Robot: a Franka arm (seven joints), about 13 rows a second.
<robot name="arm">
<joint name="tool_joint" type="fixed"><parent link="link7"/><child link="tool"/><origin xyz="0 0 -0.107" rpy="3.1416 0 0"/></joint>
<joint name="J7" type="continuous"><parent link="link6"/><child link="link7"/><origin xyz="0.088 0 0" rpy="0 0 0"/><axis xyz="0 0 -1"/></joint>
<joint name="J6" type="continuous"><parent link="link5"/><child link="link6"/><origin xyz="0 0 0" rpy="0 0 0"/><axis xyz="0 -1 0"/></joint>
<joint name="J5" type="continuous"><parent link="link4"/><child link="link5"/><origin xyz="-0.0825 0 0.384" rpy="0 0 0"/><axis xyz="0 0 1"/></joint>
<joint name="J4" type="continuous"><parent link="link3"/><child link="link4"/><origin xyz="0.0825 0 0" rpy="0 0 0"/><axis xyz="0 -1 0"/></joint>
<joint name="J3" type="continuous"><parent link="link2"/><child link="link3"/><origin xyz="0 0 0.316" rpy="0 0 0"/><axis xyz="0 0 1"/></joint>
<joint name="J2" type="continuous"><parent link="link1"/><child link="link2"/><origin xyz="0 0 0" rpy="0 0 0"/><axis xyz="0 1 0"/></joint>
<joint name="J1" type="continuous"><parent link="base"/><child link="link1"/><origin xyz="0 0 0.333" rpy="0 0 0"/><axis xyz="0 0 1"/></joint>
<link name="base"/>
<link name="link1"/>
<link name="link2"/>
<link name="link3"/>
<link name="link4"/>
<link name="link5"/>
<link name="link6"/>
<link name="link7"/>
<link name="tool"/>
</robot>
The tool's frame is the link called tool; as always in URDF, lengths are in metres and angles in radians. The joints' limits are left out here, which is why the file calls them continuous.
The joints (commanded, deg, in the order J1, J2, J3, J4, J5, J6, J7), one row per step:
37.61 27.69 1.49 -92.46 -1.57 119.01 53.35
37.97 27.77 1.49 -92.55 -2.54 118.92 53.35
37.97 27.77 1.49 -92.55 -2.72 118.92 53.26
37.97 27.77 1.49 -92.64 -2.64 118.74 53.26
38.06 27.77 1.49 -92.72 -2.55 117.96 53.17
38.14 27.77 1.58 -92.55 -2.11 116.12 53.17
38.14 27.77 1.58 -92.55 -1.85 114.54 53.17
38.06 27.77 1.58 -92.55 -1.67 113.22 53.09
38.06 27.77 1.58 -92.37 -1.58 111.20 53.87
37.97 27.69 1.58 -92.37 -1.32 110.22 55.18
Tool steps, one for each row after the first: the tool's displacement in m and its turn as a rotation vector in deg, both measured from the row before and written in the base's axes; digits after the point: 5 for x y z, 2 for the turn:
-0.00253 0.00233 -0.00179 -0.81 -0.33 0.85
0.00010 -0.00012 0.00000 -0.12 -0.10 0.18
-0.00059 -0.00040 -0.00099 -0.12 0.25 -0.04
-0.00210 -0.00031 -0.00178 -0.50 0.71 0.11
-0.00360 -0.00018 -0.00127 -0.77 1.53 -0.11
-0.00254 -0.00187 -0.00217 -0.85 1.34 -0.16
-0.00156 -0.00233 -0.00174 -0.73 1.11 -0.11
-0.00263 -0.00217 -0.00115 -1.21 1.37 -0.84
-0.00110 -0.00190 -0.00026 -0.57 0.68 -1.52

